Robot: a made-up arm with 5 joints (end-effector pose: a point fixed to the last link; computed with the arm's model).
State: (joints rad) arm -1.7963 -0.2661 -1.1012 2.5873 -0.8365
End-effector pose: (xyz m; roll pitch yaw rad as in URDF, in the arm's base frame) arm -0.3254 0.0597 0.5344 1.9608 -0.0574 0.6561
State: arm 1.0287 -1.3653 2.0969 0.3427 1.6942
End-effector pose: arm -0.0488 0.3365 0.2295 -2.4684 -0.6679 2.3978
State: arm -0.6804 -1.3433 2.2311 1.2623 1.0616
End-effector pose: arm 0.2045 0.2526 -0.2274 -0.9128 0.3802 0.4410
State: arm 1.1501 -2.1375 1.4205 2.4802 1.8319
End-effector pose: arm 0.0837 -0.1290 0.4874 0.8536 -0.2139 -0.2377
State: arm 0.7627 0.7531 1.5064 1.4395 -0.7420
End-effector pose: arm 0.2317 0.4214 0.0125 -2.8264 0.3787 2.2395
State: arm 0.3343 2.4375 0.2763 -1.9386 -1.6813
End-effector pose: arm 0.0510 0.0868 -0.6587 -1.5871 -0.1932 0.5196
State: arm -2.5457 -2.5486 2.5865 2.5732 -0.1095
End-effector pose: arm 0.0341 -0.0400 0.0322 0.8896 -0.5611 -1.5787
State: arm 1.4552 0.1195 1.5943 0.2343 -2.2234
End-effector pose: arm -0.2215 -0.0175 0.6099 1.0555 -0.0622 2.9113
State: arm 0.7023 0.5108 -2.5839 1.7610 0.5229
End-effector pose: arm 0.0117 0.0896 -0.1010 2.4546 0.1438 1.9046
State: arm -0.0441 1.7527 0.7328 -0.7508 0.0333
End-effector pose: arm -0.3423 0.3678 0.1577 0.6215 -0.4818 0.8367
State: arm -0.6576 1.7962 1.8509 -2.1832 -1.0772
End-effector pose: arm 0.2495 0.2717 0.2841 1.4461 1.1267 0.9047
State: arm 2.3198 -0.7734 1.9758 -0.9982 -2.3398
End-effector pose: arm -0.3162 -0.3520 0.1330 1.9048 1.0779 -1.2724
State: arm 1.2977 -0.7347 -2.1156 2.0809 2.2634
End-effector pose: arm 0.5697 0.4151 0.0173 2.6813 -1.0290 1.9558
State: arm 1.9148 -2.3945 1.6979 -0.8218 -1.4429
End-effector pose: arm -0.2429 -0.4703 -0.2178 -1.1063 0.6902 2.2583
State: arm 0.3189 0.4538 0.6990 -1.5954 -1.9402
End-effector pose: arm 0.5852 0.1574 -0.2900 -0.9510 -0.1173 -1.1507
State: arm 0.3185 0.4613 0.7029 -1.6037 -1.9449
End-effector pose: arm 0.5820 0.1605 -0.2905 -0.9526 -0.1123 -1.1479
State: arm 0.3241 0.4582 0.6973 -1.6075 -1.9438
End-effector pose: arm 0.5838 0.1589 -0.2905 -0.9513 -0.1106 -1.1537
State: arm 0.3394 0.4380 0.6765 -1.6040 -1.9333
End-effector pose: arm 0.5935 0.1496 -0.2892 -0.9450 -0.1140 -1.1734
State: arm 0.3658 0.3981 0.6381 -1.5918 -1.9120
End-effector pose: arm 0.6116 0.1314 -0.2865 -0.9329 -0.1217 -1.2084
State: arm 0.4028 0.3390 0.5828 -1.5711 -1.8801
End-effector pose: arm 0.6363 0.1047 -0.2820 -0.9152 -0.1305 -1.2573
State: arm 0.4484 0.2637 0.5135 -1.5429 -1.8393
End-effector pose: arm 0.6643 0.0714 -0.2760 -0.8930 -0.1359 -1.3157
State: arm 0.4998 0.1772 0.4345 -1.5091 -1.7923
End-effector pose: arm 0.6924 0.0348 -0.2694 -0.8687 -0.1339 -1.3776
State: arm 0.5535 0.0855 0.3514 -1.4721 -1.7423
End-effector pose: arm 0.7179 -0.0010 -0.2630 -0.8442 -0.1223 -1.4365
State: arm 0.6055 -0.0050 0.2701 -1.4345 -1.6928
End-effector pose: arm 0.7393 -0.0326 -0.2578 -0.8215 -0.1017 -1.4873
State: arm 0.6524 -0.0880 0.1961 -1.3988 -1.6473
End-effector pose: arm 0.7565 -0.0574 -0.2538 -0.8019 -0.0755 -1.5268
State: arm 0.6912 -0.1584 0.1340 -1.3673 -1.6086
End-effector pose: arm 0.7696 -0.0749 -0.2512 -0.7859 -0.0484 -1.5546
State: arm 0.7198 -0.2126 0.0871 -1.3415 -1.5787
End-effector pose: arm 0.7790 -0.0861 -0.2497 -0.7739 -0.0253 -1.5719
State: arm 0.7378 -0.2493 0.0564 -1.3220 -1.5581
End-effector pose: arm 0.7852 -0.0925 -0.2488 -0.7656 -0.0097 -1.5808
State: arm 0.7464 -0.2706 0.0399 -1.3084 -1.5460
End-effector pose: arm 0.7887 -0.0959 -0.2487 -0.7611 -0.0019 -1.5840
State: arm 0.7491 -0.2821 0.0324 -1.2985 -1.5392
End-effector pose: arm 0.7904 -0.0977 -0.2489 -0.7589 0.0004 -1.5840
